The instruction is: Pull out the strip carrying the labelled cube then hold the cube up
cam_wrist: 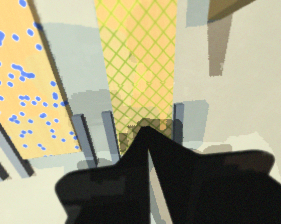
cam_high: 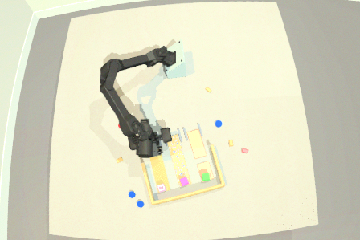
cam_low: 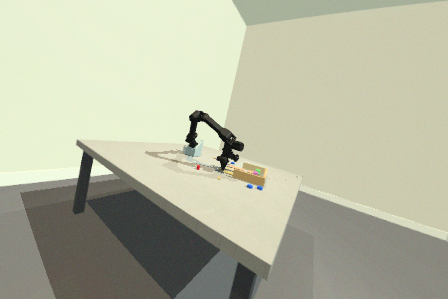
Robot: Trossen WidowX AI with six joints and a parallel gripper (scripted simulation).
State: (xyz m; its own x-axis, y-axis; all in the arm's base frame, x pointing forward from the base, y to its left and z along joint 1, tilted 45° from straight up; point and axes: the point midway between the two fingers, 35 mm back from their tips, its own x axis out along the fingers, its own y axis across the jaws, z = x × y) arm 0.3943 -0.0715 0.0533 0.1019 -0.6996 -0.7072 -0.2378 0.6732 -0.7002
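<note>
Now: gripper tip 100 mm short of the cross-hatched strip and 30 mm to the right of it. The rest, counted from my gripper tip: pink block 420 mm to the left, 40 mm ahead; then red peg 160 mm to the right, 80 mm behind, 10 mm above; then orange strip 200 mm to the left.
</note>
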